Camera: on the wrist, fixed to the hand. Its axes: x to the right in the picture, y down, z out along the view.
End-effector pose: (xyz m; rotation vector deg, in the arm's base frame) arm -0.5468 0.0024 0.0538 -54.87 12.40 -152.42
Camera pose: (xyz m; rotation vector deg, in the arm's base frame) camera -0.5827 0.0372 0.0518 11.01 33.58 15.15
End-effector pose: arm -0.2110 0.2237 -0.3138 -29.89 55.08 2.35
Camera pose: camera -0.2125 0.1740 -0.3198 -89.49 -48.39 -148.19
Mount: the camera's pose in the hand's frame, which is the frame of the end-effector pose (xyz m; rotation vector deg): 0.0135 -0.0407 -0.0259 9.47 2.98 178.14
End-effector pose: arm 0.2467 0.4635 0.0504 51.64 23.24 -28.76
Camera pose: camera 0.2313 0.4603 0.0028 39.11 -66.90 133.25
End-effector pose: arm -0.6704 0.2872 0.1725 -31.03 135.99 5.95
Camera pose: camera -0.6788 0.2398 0.1863 -162.88 -40.18 -51.49
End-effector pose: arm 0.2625 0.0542 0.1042 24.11 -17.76 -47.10
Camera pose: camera 0.2562 0.0255 0.0636 -13.40 -30.48 128.83
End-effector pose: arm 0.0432 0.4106 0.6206 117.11 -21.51 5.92
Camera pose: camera 0.0707 0.4481 0.6019 20.16 143.66 -90.60
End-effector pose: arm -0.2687 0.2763 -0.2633 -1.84 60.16 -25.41
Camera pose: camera -0.2987 0.2390 -0.2781 86.52 3.97 128.93
